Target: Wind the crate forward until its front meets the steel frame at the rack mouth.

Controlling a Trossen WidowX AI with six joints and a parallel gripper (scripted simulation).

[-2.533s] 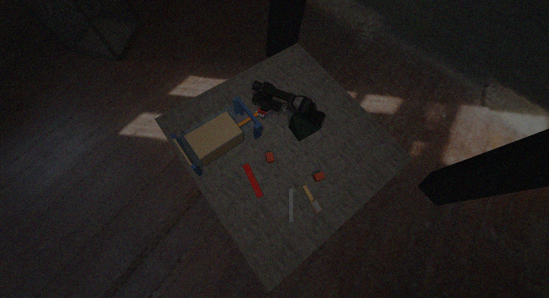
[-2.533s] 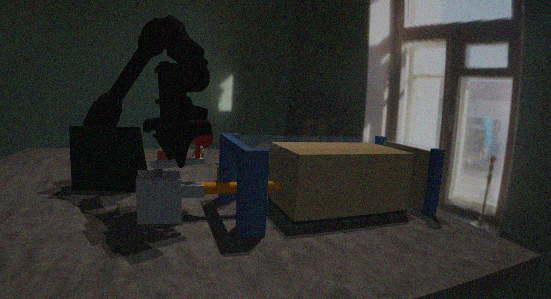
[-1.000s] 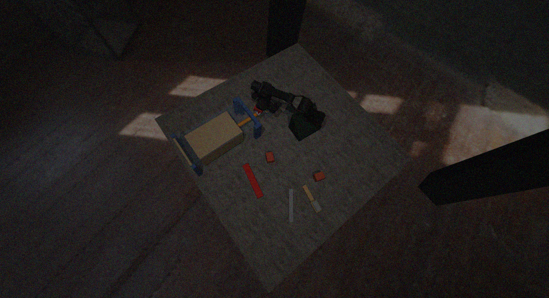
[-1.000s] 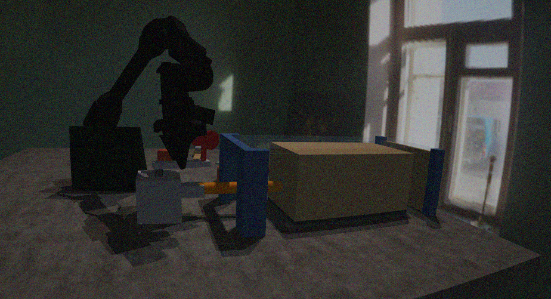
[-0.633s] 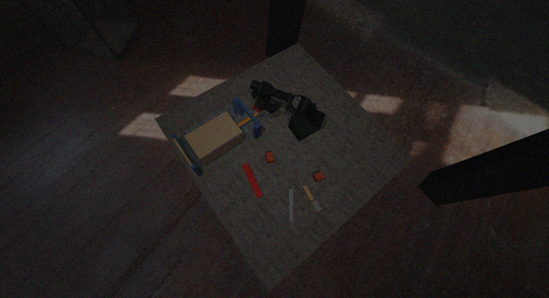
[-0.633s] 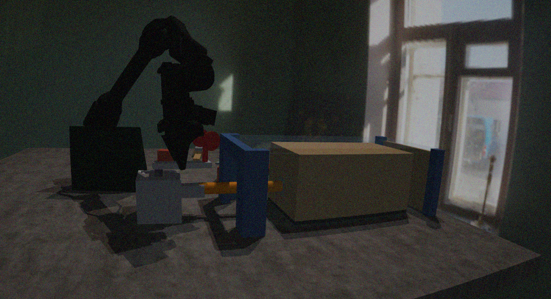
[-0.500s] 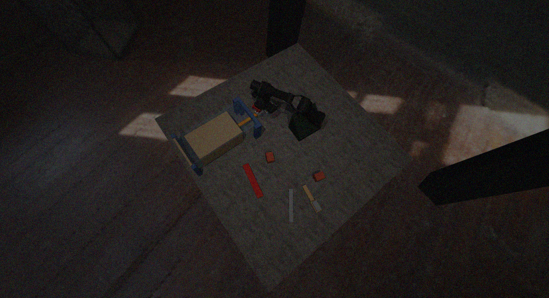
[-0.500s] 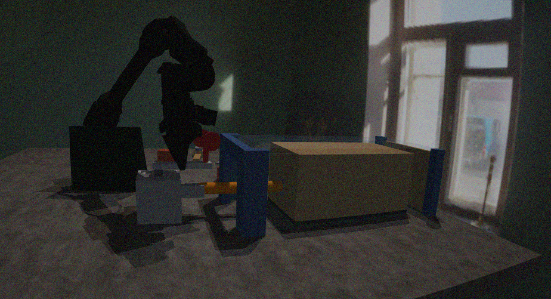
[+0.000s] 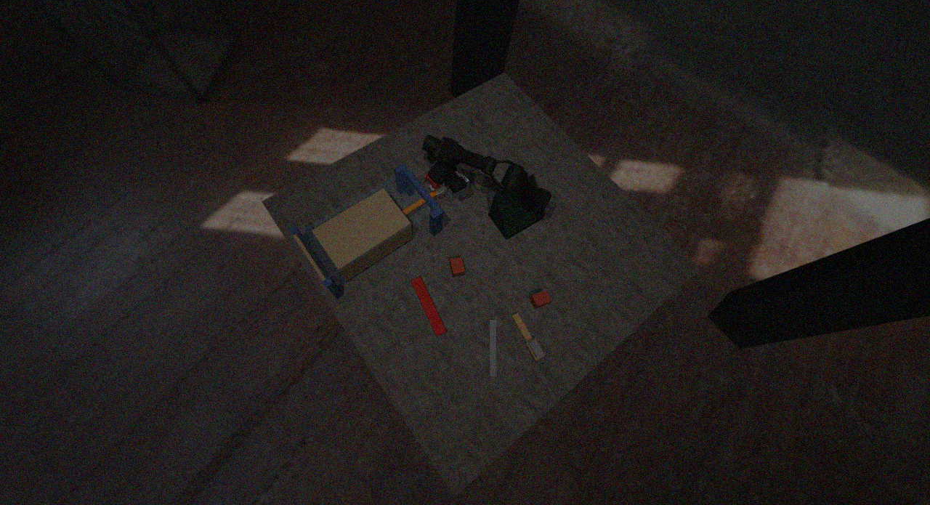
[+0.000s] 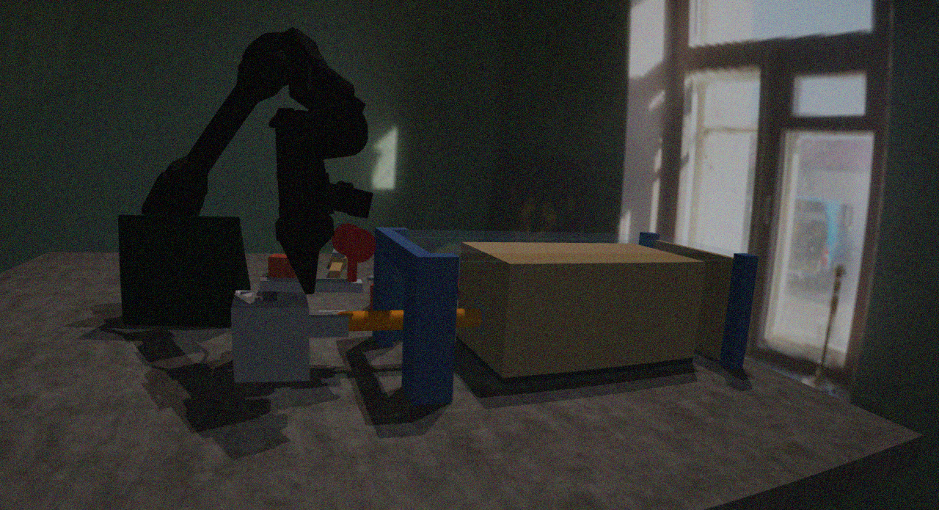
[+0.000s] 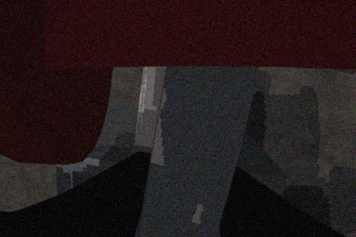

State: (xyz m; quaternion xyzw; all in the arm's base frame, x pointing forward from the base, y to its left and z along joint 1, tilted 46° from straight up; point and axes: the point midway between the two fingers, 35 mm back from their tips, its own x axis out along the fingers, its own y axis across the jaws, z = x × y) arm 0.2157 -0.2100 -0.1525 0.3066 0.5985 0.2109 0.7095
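My gripper tip is 50 mm below the red knob and 50 mm short of it. The rest, counted from my gripper tip: crank handle 20 mm above, 10 mm ahead; blue frame 110 mm ahead, 10 mm above; grey winch 70 mm below, 60 mm behind.
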